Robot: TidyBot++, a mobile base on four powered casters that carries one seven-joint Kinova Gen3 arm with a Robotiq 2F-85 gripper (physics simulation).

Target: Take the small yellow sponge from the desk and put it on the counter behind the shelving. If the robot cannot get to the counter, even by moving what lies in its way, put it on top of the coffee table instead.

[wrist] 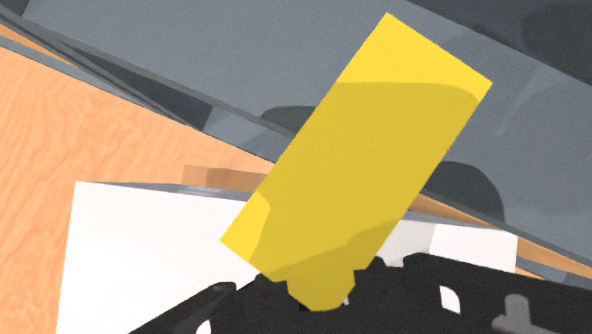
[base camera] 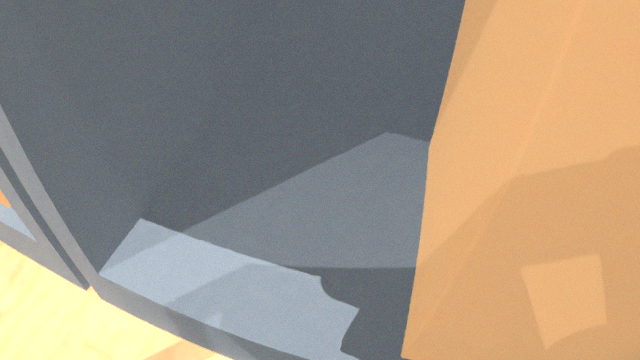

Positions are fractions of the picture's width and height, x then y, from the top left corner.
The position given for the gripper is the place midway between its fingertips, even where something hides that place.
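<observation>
The wrist view takes in the gripper (wrist: 0.53, 0.78) together with a small yellow sponge (wrist: 0.55, 0.62). For the base camera view, the small yellow sponge is out of frame.
</observation>
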